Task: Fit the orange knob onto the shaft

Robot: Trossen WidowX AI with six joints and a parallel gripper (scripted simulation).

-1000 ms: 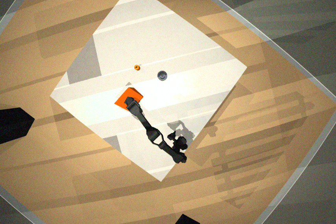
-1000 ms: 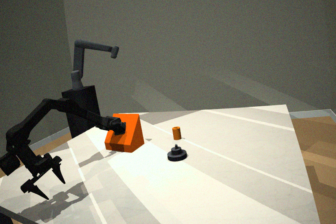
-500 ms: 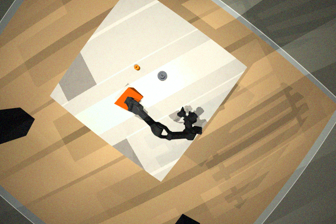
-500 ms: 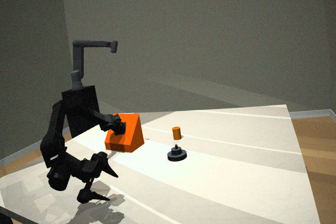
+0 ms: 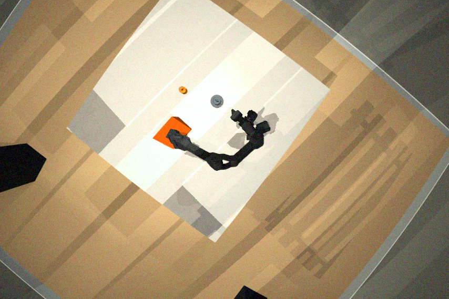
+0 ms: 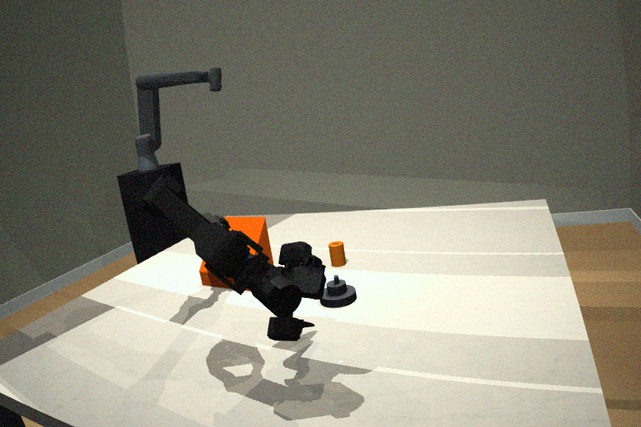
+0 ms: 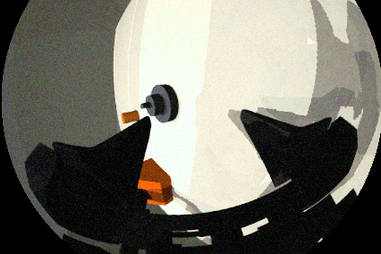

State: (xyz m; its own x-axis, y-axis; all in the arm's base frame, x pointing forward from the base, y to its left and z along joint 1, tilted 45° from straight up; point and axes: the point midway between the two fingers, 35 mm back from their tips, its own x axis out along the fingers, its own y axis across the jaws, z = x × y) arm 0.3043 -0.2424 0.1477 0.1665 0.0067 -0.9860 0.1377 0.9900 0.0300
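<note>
Right now my gripper tip is 360 mm to the right of the orange knob, 60 mm past it and 30 mm above it. Also, from my gripper tip: round dark pedestal: 140 mm to the left, 30 mm below.
</note>
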